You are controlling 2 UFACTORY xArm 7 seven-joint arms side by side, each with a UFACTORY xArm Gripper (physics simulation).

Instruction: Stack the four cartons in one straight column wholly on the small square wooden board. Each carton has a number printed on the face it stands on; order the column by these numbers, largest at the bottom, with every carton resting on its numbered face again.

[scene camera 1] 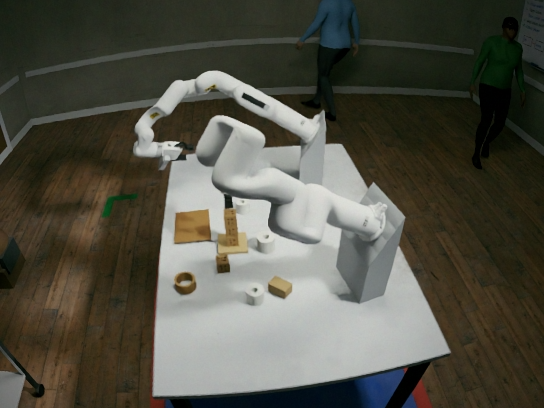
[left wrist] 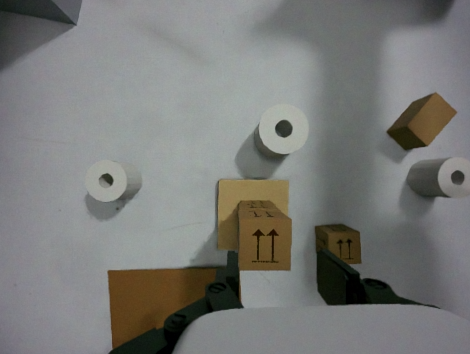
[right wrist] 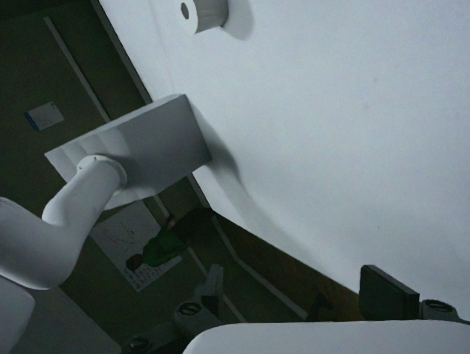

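Three cartons stand in an upright column on the small square wooden board. The top carton shows two arrows on its side in the left wrist view. The fourth carton stands on the table beside the board, apart from the column. The printed numbers are hidden. My left gripper is open above the column, its fingers apart from the top carton. My right gripper is open and empty, far from the cartons at the table's far left corner.
White rolls stand near the board, farther back, and nearer the front. A plain tan block, a brown ring and a flat brown sheet lie around.
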